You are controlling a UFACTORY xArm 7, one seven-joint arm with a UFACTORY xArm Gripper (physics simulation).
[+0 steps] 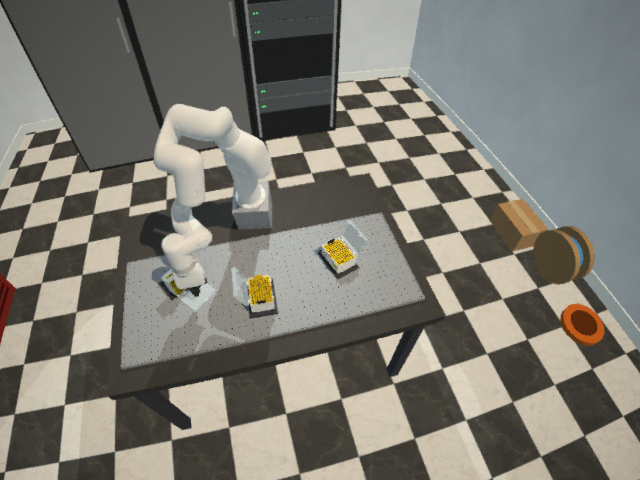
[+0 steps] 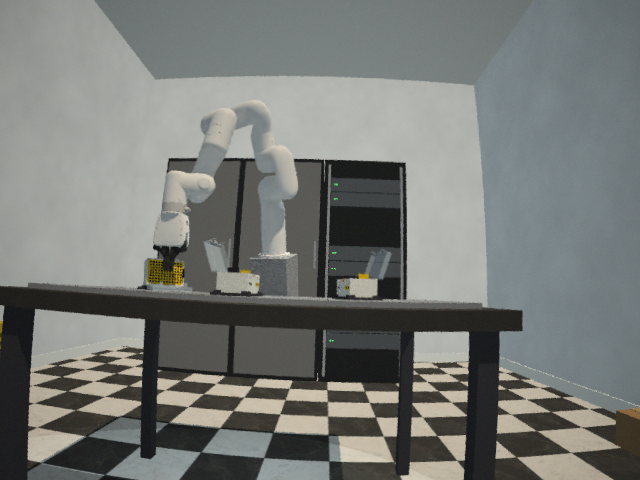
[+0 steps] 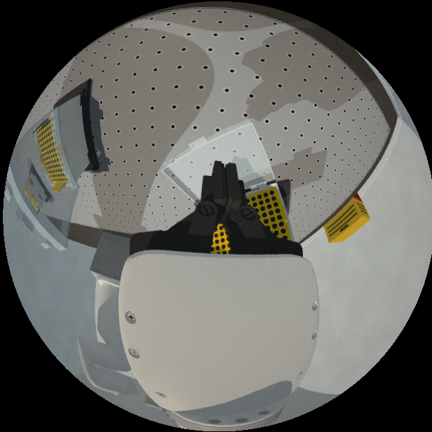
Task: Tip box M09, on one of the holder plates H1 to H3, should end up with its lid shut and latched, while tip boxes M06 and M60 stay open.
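Observation:
The left tip box is tipped on its side, its yellow rack facing the front. Its clear lid lies open and flat on the pegboard. My gripper is shut and empty, fingers pointing down over this lid, in front of the rack. Contact is unclear. The middle box and right box stand upright on black holder plates, their lids raised. No label is readable, so I cannot tell which is M09.
The grey pegboard covers much of the dark table. My arm's grey base block stands behind it. Raised lids of the middle box and right box stick up.

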